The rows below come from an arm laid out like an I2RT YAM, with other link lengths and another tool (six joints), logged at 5 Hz.
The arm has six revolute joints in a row. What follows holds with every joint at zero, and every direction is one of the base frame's.
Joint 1 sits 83.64 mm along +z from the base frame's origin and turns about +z.
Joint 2 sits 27 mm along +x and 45.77 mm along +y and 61.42 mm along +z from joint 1 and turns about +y.
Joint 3 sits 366.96 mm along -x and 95.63 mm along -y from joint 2 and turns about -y.
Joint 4 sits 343 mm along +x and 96.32 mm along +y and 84 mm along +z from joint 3 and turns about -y.
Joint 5 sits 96.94 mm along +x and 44.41 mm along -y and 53.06 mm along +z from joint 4 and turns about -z.
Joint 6 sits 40.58 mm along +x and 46.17 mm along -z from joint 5 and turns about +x.
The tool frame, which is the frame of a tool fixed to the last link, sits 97 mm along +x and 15 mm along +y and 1 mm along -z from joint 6; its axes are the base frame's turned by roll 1.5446, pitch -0.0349 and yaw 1.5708 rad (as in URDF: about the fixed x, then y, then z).
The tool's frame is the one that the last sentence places.
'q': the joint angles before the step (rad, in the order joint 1, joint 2, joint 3, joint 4, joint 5, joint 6). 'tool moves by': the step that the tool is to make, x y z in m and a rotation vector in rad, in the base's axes. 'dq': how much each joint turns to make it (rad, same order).
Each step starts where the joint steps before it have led.
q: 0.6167, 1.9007, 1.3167, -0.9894, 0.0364, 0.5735
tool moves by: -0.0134, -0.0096, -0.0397, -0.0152, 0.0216, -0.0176
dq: 0.0000, 0.0160, -0.0993, 0.0883, -0.0004, 0.0176
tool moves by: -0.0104, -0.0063, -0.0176, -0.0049, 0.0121, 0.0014
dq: 0.0010, 0.0004, -0.0557, 0.0434, -0.0030, -0.0005
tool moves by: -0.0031, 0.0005, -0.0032, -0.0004, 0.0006, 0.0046
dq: 0.0048, -0.0004, -0.0110, 0.0099, 0.0000, 0.0002
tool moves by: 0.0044, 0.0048, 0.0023, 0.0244, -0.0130, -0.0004
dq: -0.0008, -0.0015, 0.0045, 0.0188, -0.0122, -0.0007
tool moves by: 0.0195, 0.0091, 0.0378, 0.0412, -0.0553, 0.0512
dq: -0.0097, -0.0321, 0.0719, -0.0338, -0.0026, -0.0609
